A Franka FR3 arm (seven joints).
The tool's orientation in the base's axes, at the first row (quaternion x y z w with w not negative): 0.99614 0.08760 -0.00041 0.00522
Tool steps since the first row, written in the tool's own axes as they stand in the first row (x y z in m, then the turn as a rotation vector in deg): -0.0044 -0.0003 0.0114 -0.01 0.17 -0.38; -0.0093 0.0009 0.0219 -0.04 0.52 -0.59; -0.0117 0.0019 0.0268 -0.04 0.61 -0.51; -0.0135 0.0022 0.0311 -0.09 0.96 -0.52; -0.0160 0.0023 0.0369 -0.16 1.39 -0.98; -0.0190 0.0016 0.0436 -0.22 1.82 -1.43
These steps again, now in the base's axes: -0.0044 -0.0006 -0.0114 0.02 -0.17 0.38; -0.0090 -0.0027 -0.0219 0.05 -0.51 0.60; -0.0112 -0.0042 -0.0268 0.07 -0.60 0.52; -0.0129 -0.0048 -0.0311 0.08 -0.96 0.53; -0.0153 -0.0054 -0.0368 0.08 -1.39 0.99; -0.0184 -0.0053 -0.0435 0.10 -1.82 1.45
